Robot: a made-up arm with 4 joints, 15 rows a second.
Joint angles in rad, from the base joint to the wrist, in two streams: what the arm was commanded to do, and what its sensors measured. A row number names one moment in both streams.
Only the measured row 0 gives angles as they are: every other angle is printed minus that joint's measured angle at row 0.
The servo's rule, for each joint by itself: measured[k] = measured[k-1] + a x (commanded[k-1-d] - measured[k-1]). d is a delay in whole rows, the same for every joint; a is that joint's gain. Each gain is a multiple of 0.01, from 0.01 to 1. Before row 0 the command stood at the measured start. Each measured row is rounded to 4 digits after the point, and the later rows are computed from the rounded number. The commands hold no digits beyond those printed.
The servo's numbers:
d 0
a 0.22 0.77 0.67 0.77
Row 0, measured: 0.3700 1.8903 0.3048 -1.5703
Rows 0 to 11, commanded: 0.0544 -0.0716 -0.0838 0.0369; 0.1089 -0.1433 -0.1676 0.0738; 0.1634 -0.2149 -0.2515 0.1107; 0.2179 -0.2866 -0.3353 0.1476; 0.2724 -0.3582 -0.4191 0.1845; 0.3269 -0.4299 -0.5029 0.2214; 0.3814 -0.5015 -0.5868 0.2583; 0.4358 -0.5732 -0.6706 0.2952; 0.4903 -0.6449 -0.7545 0.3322; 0.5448 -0.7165 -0.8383 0.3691; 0.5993 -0.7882 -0.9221 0.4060; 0.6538 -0.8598 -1.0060 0.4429
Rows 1 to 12, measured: 0.0120 -0.0551 -0.0561 0.0284; 0.0333 -0.1230 -0.1308 0.0634; 0.0619 -0.1938 -0.2117 0.0998; 0.0962 -0.2653 -0.2945 0.1366; 0.1350 -0.3368 -0.3780 0.1735; 0.1772 -0.4085 -0.4617 0.2104; 0.2221 -0.4801 -0.5455 0.2473; 0.2691 -0.5518 -0.6293 0.2842; 0.3178 -0.6235 -0.7132 0.3212; 0.3677 -0.6951 -0.7970 0.3581; 0.4187 -0.7668 -0.8808 0.3950; 0.4704 -0.8384 -0.9647 0.4319
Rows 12 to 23, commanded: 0.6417 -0.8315 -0.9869 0.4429; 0.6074 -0.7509 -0.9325 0.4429; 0.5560 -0.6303 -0.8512 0.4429; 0.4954 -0.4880 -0.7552 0.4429; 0.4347 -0.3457 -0.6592 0.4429; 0.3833 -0.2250 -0.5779 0.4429; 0.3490 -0.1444 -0.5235 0.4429; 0.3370 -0.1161 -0.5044 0.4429; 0.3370 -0.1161 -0.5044 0.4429; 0.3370 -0.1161 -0.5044 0.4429; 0.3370 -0.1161 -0.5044 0.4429; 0.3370 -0.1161 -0.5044 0.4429
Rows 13 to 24, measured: 0.5081 -0.8331 -0.9796 0.4404; 0.5299 -0.7698 -0.9480 0.4423; 0.5356 -0.6624 -0.8831 0.4428; 0.5268 -0.5281 -0.7974 0.4429; 0.5065 -0.3877 -0.7048 0.4429; 0.4794 -0.2624 -0.6198 0.4429; 0.4507 -0.1715 -0.5553 0.4429; 0.4257 -0.1288 -0.5212 0.4429; 0.4062 -0.1190 -0.5099 0.4429; 0.3910 -0.1168 -0.5062 0.4429; 0.3791 -0.1163 -0.5050 0.4429; 0.3698 -0.1161 -0.5046 0.4429
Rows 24 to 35, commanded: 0.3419 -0.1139 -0.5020 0.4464; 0.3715 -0.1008 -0.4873 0.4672; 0.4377 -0.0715 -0.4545 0.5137; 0.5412 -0.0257 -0.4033 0.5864; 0.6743 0.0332 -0.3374 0.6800; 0.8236 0.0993 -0.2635 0.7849; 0.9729 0.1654 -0.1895 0.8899; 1.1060 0.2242 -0.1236 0.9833; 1.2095 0.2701 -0.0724 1.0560; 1.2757 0.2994 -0.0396 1.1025; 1.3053 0.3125 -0.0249 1.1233; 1.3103 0.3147 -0.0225 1.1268
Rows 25 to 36, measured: 0.3637 -0.1144 -0.5029 0.4456; 0.3654 -0.1039 -0.4924 0.4622; 0.3813 -0.0790 -0.4670 0.5019; 0.4165 -0.0380 -0.4243 0.5670; 0.4732 0.0168 -0.3661 0.6540; 0.5503 0.0803 -0.2974 0.7548; 0.6433 0.1458 -0.2251 0.8588; 0.7451 0.2062 -0.1571 0.9547; 0.8473 0.2554 -0.1004 1.0327; 0.9415 0.2893 -0.0597 1.0864; 1.0215 0.3072 -0.0364 1.1148; 1.0850 0.3130 -0.0271 1.1240
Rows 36 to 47, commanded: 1.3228 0.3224 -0.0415 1.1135; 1.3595 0.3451 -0.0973 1.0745; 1.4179 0.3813 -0.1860 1.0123; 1.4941 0.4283 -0.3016 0.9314; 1.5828 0.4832 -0.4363 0.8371; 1.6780 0.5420 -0.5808 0.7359; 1.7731 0.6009 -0.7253 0.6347; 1.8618 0.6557 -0.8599 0.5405; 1.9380 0.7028 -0.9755 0.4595; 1.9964 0.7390 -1.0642 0.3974; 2.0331 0.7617 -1.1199 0.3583; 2.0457 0.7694 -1.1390 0.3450
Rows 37 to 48, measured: 1.1373 0.3202 -0.0367 1.1159; 1.1862 0.3394 -0.0773 1.0840; 1.2372 0.3717 -0.1501 1.0288; 1.2937 0.4153 -0.2516 0.9538; 1.3573 0.4676 -0.3753 0.8639; 1.4279 0.5249 -0.5130 0.7653; 1.5038 0.5834 -0.6552 0.6647; 1.5826 0.6391 -0.7923 0.5691; 1.6608 0.6881 -0.9150 0.4847; 1.7346 0.7273 -1.0150 0.4175; 1.8003 0.7538 -1.0853 0.3719; 1.8543 0.7658 -1.1213 0.3512
